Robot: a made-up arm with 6 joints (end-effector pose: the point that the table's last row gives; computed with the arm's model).
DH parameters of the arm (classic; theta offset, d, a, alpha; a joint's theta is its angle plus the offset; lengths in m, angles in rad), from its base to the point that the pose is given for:
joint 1: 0 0.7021 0.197 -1.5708
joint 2: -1.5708 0 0.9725 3.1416
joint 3: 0 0 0.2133 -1.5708
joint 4: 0 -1.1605 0 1.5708
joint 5: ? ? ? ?
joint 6: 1.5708 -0.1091 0 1.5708
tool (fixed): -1.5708 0 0 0
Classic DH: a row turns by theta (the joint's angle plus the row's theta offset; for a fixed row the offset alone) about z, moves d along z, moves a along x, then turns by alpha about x.
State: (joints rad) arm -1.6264 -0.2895 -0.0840 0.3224 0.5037 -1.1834
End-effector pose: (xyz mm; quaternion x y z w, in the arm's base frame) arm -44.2 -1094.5 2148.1 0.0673 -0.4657 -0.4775 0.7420
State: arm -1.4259 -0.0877 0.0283 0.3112 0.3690 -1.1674
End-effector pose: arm 204.9 -1320.8 2066.0 0.1803 -0.4034 -0.4676 0.7656
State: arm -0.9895 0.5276 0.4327 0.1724 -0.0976 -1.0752
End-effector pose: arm 1079.8 -1646.8 1624.0 0.4209 -0.1337 -0.4686 0.7651
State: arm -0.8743 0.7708 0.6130 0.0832 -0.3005 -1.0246
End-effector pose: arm 1378.5 -1652.5 1379.9 0.4825 -0.0087 -0.4708 0.7386
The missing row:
joint 5: 0 0 0 -1.5708
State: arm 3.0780 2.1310 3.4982 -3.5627 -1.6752 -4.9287
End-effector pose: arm -942.6 104.5 1373.9 -0.6420 -0.1469 0.1069 0.7448
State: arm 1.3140 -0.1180 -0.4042 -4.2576 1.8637 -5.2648
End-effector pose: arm 217.3 1196.9 1509.7 0.0006 0.8741 -0.4497 0.1839
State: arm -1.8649 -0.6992 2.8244 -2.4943 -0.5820 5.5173
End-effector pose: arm 467.4 1418.4 737.5 -0.2195 0.3300 0.3792 0.8361
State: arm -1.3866 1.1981 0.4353 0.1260 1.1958 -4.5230
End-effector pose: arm 413.2 -2148.2 453.8 -0.7081 0.3584 -0.4811 0.3725
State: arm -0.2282 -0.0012 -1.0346 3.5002 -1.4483 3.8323
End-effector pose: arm 1048.0 -204.4 827.3 -0.4061 -0.2029 -0.0114 0.8910
